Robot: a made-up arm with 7 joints.
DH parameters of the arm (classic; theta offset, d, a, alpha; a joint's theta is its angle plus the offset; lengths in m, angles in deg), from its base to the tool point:
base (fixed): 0 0 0 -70
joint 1: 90 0 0 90
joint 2: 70 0 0 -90
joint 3: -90 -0.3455 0.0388 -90
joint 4: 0 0 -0.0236 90
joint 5: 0 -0.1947 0 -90
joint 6: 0 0 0 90
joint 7: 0 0 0 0
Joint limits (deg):
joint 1: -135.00..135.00
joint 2: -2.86..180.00
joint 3: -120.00..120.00
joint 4: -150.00..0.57
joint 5: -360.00..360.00
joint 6: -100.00..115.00
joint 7: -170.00..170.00
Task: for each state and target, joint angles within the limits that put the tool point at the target. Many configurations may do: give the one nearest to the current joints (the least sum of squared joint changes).
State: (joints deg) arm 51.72 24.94 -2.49 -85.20 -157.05 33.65 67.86
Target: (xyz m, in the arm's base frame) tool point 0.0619 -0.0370 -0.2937
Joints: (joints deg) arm 30.56 0.25 -18.12 -133.17 -157.05 33.65 67.86
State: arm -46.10 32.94 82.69 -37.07 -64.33 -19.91 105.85
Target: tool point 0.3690 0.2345 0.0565
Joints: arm -70.80 24.30 65.72 -88.45 -64.33 -19.91 105.85
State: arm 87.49 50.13 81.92 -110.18 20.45 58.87 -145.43
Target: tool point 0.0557 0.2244 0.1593
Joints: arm 82.12 84.94 110.66 -139.50 20.45 58.87 -145.43
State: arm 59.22 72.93 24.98 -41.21 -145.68 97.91 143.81
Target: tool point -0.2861 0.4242 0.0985
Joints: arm 104.88 65.83 42.19 -47.99 -145.68 97.91 143.81
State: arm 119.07 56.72 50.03 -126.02 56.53 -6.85 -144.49
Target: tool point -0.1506 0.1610 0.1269
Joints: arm 135.00 34.01 68.12 -147.26 56.53 -6.85 -144.49
